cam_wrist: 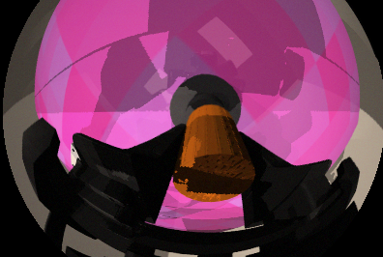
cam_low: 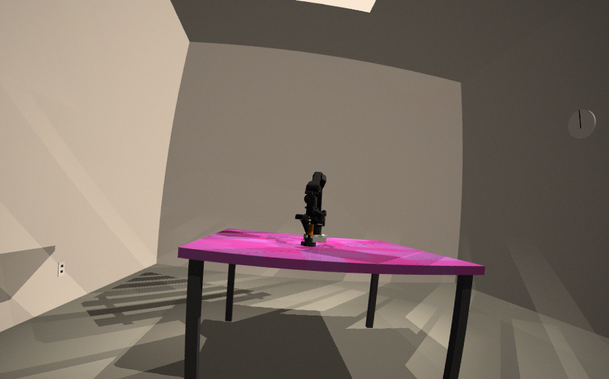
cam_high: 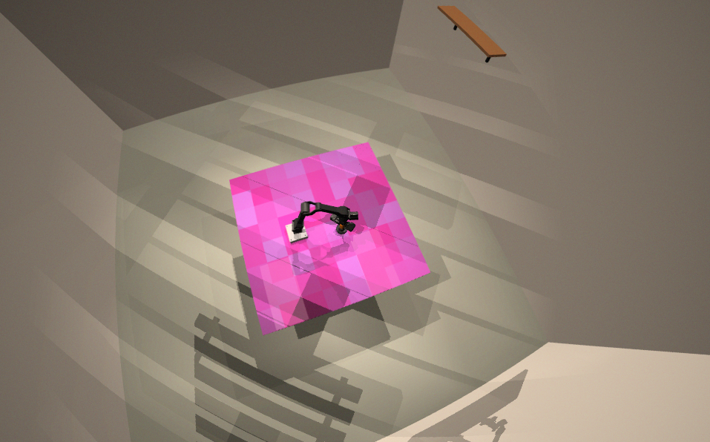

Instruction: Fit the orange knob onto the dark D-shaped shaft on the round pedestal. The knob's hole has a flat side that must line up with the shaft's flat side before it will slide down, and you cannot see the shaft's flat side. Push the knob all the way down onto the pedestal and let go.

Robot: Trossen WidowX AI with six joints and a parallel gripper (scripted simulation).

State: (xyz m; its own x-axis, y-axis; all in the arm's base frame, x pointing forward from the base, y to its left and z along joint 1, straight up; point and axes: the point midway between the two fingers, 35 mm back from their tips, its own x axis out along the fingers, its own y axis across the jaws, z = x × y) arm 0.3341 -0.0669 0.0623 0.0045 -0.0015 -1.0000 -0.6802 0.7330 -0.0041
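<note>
Right now the dark round pedestal is 4 cm below my gripper tip. Round my gripper tip: orange knob 2 cm above.
</note>
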